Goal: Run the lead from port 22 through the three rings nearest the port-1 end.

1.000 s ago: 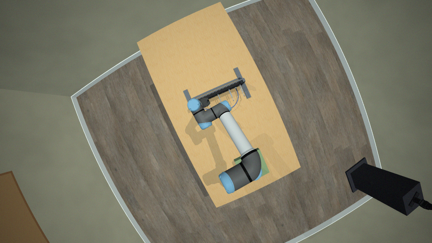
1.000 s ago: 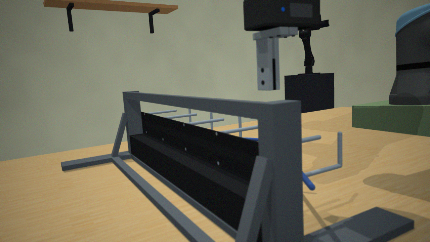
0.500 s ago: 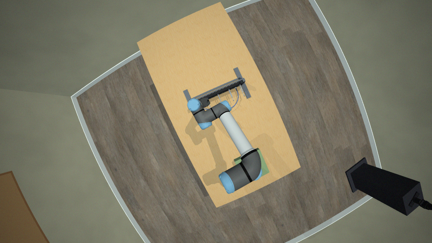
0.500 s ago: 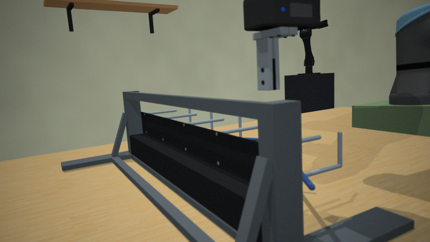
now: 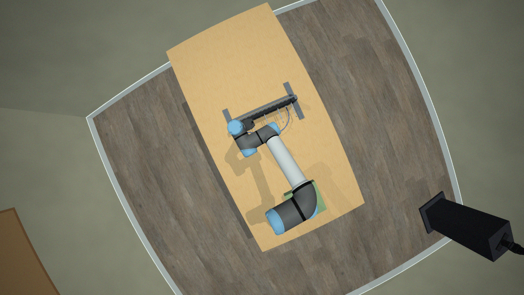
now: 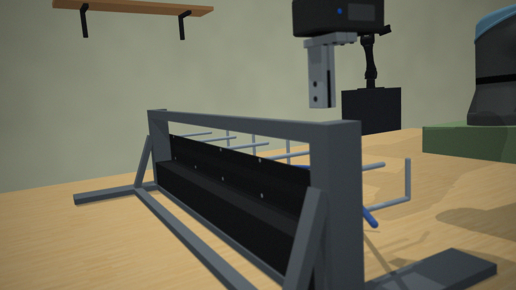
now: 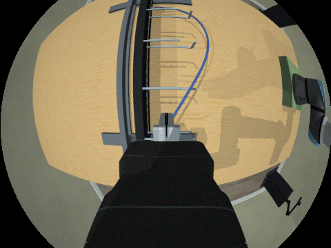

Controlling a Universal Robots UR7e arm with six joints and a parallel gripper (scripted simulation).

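The grey rack is 150 mm to the right of my hand, 100 mm below it and 50 mm ahead of it.
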